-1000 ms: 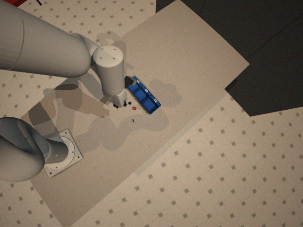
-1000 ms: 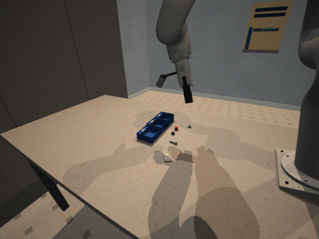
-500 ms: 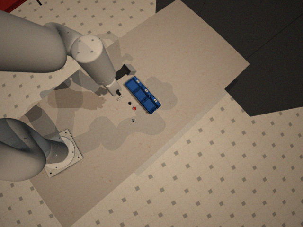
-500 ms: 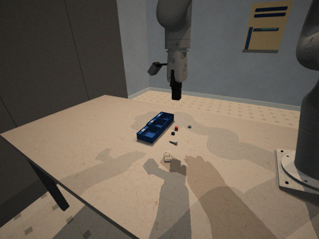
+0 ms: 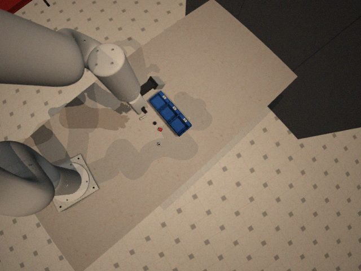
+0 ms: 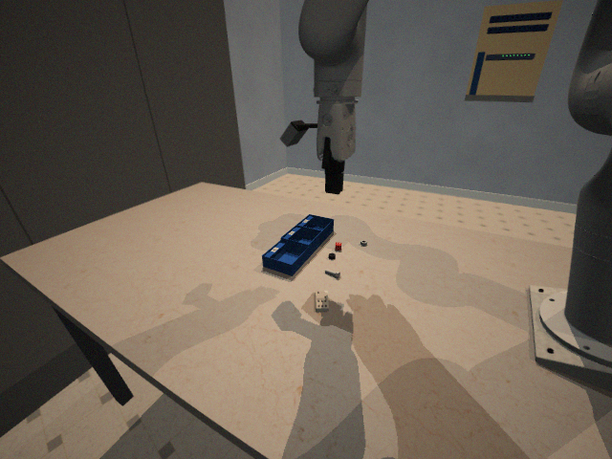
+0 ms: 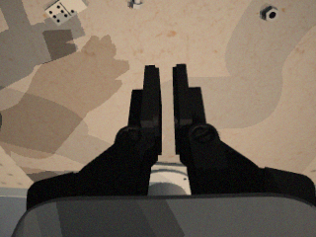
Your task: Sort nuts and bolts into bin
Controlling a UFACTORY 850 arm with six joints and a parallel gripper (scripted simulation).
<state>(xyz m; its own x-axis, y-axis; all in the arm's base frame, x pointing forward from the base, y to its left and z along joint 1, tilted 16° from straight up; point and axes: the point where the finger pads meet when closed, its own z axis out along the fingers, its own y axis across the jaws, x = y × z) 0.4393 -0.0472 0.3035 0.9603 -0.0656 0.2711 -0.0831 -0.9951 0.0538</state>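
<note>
Now: the blue bin 190 mm below my hand, 100 mm ahead of it and 60 mm to the right of it. Also, from my hand: red die 200 mm below, 80 mm to the right; black nut 210 mm below, 40 mm to the right, 10 mm ahead; grey bolt 210 mm below, 30 mm to the left, 20 mm behind.
</note>
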